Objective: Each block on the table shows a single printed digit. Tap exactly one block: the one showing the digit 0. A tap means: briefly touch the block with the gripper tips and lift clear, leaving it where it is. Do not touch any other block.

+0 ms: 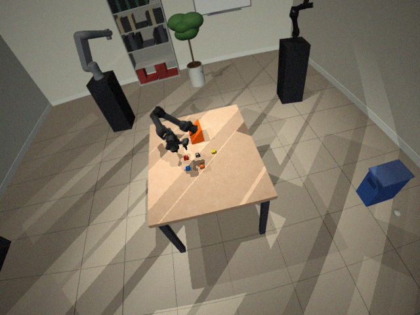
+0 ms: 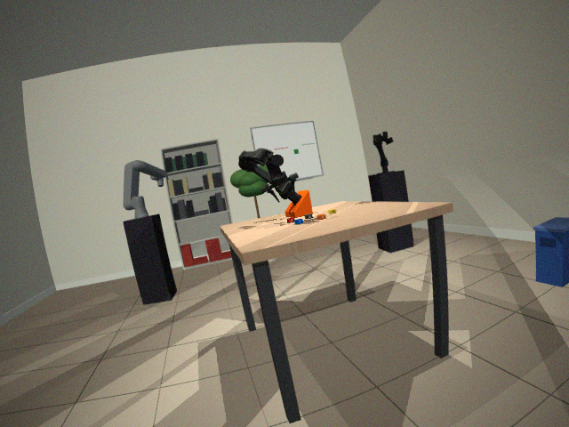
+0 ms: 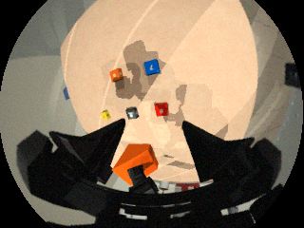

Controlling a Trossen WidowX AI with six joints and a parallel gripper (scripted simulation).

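Right now the orange block is 130 mm to the left of my gripper tip, 110 mm below it and 90 mm ahead of it. The rest, counted from my gripper tip: dark grey block: 110 mm below, 100 mm to the left, 40 mm behind; then blue block: 110 mm below, 90 mm ahead, 20 mm to the left; then red block: 110 mm below, 20 mm behind.
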